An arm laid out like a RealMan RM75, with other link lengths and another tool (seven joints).
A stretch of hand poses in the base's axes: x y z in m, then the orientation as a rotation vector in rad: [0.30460 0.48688 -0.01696 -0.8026 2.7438 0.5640]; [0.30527 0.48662 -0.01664 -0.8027 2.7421 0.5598]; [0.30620 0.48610 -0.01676 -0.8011 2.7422 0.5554]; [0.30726 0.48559 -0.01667 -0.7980 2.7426 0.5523]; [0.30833 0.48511 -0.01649 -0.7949 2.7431 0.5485]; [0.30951 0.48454 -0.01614 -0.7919 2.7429 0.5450]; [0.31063 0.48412 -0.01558 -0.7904 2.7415 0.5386]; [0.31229 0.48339 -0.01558 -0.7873 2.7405 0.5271]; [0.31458 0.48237 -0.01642 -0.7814 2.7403 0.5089]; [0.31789 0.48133 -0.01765 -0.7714 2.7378 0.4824]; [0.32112 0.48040 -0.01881 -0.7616 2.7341 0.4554]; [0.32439 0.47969 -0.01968 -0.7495 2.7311 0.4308]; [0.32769 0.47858 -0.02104 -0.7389 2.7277 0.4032]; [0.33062 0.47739 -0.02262 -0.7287 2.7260 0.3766]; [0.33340 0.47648 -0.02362 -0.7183 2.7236 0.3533]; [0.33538 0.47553 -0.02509 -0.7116 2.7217 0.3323]
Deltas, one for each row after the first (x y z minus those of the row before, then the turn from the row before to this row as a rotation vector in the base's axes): [0.00067 -0.00026 0.00032 -0.0019 -0.0030 -0.0004]; [0.00093 -0.00052 -0.00012 -0.0024 -0.0016 -0.0016]; [0.00106 -0.00051 0.00009 -0.0015 -0.0011 -0.0025]; [0.00107 -0.00048 0.00018 -0.0020 -0.0012 -0.0026]; [0.00118 -0.00057 0.00035 -0.0016 -0.0017 -0.0025]; [0.00112 -0.00042 0.00056 -0.0031 -0.0036 -0.0017]; [0.00166 -0.00073 0.00000 -0.0060 -0.0052 -0.0034]; [0.00229 -0.00102 -0.00084 -0.0099 -0.0070 -0.0061]; [0.00331 -0.00104 -0.00123 -0.0136 -0.0122 -0.0098]; [0.00323 -0.00093 -0.00116 -0.0137 -0.0132 -0.0097]; [0.00327 -0.00071 -0.00087 -0.0122 -0.0119 -0.0110]; [0.00330 -0.00111 -0.00136 -0.0143 -0.0128 -0.0103]; [0.00293 -0.00119 -0.00158 -0.0145 -0.0107 -0.0100]; [0.00278 -0.00091 -0.00100 -0.0123 -0.0102 -0.0098]; [0.00198 -0.00095 -0.00147 -0.0117 -0.0085 -0.0070]
